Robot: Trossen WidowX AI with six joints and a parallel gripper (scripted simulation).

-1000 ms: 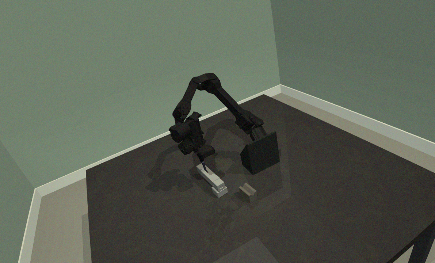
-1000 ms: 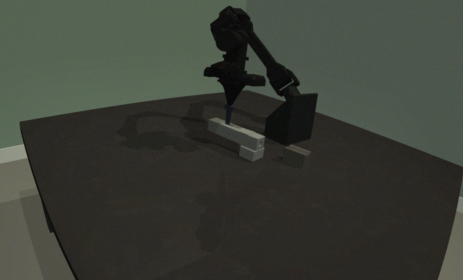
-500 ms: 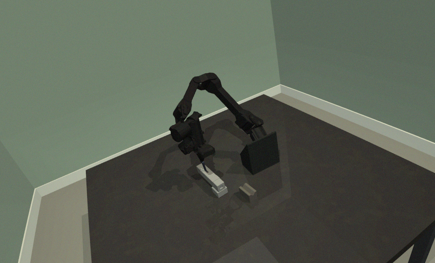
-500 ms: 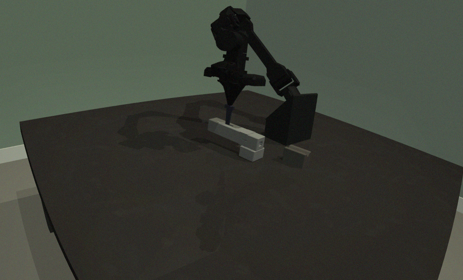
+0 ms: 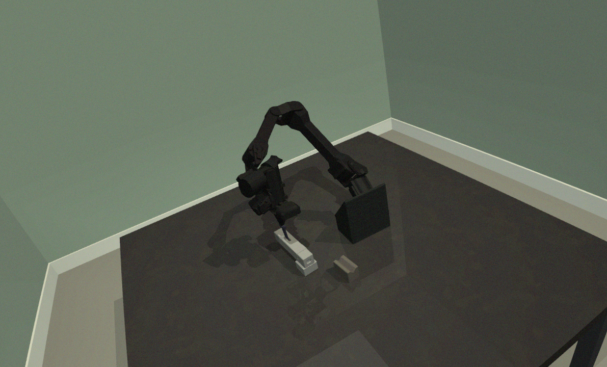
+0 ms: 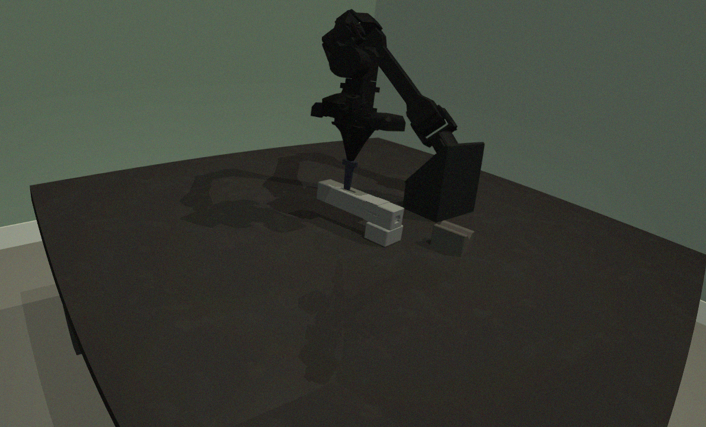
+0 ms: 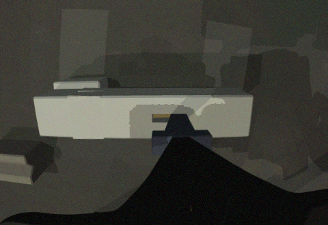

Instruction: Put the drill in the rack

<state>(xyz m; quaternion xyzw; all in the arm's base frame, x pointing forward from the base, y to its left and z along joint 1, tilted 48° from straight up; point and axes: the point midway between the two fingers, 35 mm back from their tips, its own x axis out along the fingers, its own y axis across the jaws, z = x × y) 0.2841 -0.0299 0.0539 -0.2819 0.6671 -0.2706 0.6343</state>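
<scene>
The dark blue t-shaped peg is 3 cm below my gripper tip. Round my gripper tip: rack block 9 cm behind, 19 cm to the left, 11 cm below; pale housing 1 cm behind, 3 cm to the left, 9 cm below.
</scene>
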